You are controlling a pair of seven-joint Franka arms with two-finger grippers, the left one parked.
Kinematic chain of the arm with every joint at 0, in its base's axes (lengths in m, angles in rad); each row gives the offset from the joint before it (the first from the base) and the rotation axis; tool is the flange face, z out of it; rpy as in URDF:
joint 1: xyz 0 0 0.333 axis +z
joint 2: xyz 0 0 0 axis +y
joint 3: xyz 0 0 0.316 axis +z
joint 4: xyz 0.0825 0 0 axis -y
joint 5: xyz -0.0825 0 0.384 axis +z
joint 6: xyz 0 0 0 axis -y
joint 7: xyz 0.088 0 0 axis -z
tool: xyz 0 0 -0.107 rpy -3.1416 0 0
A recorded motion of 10 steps. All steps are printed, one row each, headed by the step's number.
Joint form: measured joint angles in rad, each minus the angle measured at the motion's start. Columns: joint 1, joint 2, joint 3, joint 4, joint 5, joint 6, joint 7.
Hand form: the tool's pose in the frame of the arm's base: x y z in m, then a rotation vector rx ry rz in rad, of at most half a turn. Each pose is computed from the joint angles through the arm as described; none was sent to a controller.
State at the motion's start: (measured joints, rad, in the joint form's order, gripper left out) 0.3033 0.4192 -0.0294 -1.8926 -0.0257 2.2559 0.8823
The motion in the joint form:
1: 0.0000 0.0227 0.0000 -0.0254 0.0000 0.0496 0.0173
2: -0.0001 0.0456 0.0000 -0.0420 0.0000 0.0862 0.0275
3: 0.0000 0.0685 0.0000 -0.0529 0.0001 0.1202 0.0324
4: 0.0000 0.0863 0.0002 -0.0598 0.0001 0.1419 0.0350
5: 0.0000 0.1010 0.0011 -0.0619 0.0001 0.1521 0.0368
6: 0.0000 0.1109 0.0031 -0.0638 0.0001 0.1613 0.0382
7: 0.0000 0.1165 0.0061 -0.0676 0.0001 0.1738 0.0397
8: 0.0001 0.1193 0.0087 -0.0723 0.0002 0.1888 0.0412
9: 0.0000 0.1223 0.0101 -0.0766 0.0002 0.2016 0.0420
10: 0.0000 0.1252 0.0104 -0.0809 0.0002 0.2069 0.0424
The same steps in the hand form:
1: 0.5976 0.1682 0.2574 2.9449 -0.9198 -0.0431
2: 0.5944 0.1673 0.2395 2.9389 -0.9330 -0.0464
3: 0.5922 0.1667 0.2238 2.9372 -0.9389 -0.0460
4: 0.5902 0.1663 0.2120 2.9347 -0.9410 -0.0497
5: 0.5886 0.1664 0.2030 2.9309 -0.9409 -0.0583
6: 0.5874 0.1673 0.1969 2.9304 -0.9397 -0.0623
7: 0.5861 0.1688 0.1931 2.9340 -0.9385 -0.0596
8: 0.5852 0.1703 0.1908 2.9398 -0.9387 -0.0514
9: 0.5844 0.1709 0.1884 2.9438 -0.9391 -0.0452
10: 0.5830 0.1706 0.1854 2.9429 -0.9389 -0.0477

